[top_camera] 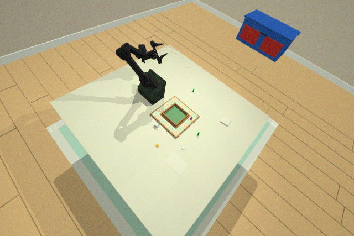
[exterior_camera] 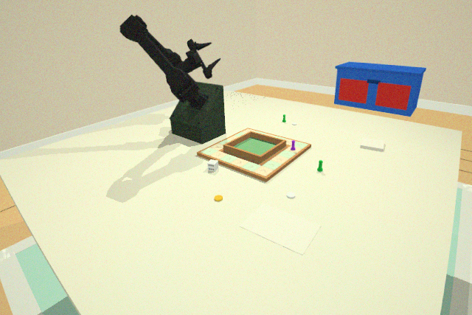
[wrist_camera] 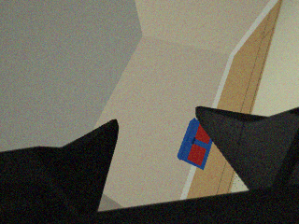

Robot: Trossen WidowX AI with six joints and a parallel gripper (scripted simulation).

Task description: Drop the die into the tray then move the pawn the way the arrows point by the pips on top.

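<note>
The white die is 41 cm ahead of my gripper tip, 38 cm to the right of it and 29 cm below it. From my gripper tip the other things lie so: green dice tray 42 cm ahead, 30 cm below, 20 cm to the right; then white block 70 cm ahead, 30 cm below, 12 cm to the left; then purple pawn 52 cm ahead, 28 cm below, 12 cm to the right.
</note>
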